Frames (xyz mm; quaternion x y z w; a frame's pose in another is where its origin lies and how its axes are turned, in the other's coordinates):
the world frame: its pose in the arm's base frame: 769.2 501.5 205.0 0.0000 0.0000 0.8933 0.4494
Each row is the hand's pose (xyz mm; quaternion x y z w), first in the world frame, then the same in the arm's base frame.
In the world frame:
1: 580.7 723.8 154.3 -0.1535 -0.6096 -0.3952 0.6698
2: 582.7 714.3 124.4 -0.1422 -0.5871 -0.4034 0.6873
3: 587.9 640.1 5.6 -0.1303 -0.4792 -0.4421 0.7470
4: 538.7 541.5 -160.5 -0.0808 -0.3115 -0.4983 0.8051
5: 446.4 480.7 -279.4 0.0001 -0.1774 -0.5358 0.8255
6: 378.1 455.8 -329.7 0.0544 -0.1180 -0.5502 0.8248
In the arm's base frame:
1: -158.1 536.3 359.3 0.4756 -0.4111 0.4207 0.6541
2: -151.7 543.6 329.4 0.4606 -0.3909 0.4327 0.6692
3: -95.2 592.0 210.6 0.3695 -0.3317 0.4686 0.7306
4: 13.3 611.3 44.5 0.2420 -0.2122 0.4953 0.8069
5: 117.1 573.4 -74.4 0.1585 -0.0796 0.4966 0.8496
6: 177.8 533.4 -124.7 0.1299 -0.0044 0.4896 0.8622

